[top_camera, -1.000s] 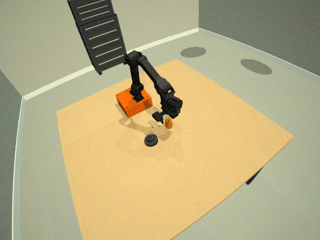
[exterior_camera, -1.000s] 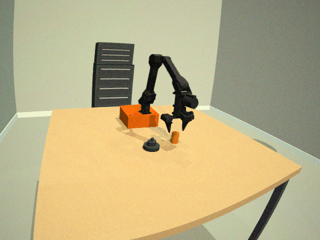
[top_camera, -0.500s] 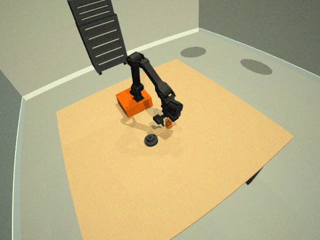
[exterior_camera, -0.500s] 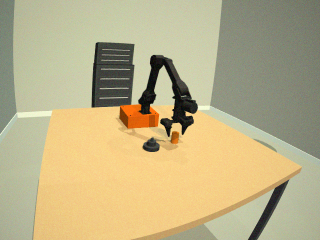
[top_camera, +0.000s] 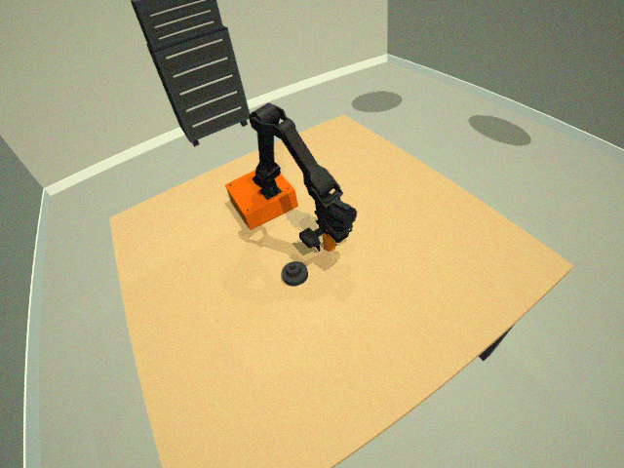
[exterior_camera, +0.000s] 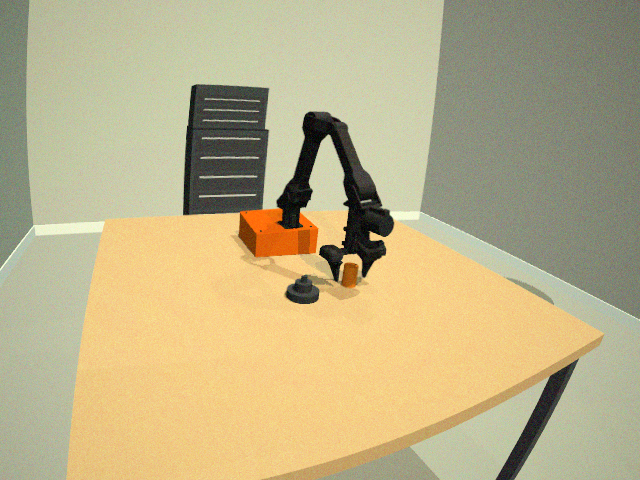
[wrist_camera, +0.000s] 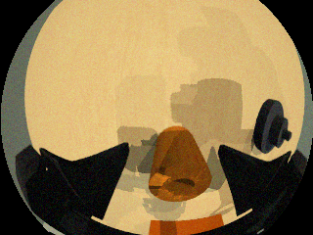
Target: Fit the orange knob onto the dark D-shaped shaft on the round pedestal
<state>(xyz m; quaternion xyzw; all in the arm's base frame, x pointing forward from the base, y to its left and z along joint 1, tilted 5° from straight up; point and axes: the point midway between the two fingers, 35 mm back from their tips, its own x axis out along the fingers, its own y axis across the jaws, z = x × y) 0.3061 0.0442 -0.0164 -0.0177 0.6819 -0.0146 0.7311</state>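
Now: gripper tip 160 mm to the left of the round dark pedestal, 20 mm short of it and 10 mm below it. Also, from my gripper tip: orange knob: 10 mm above.
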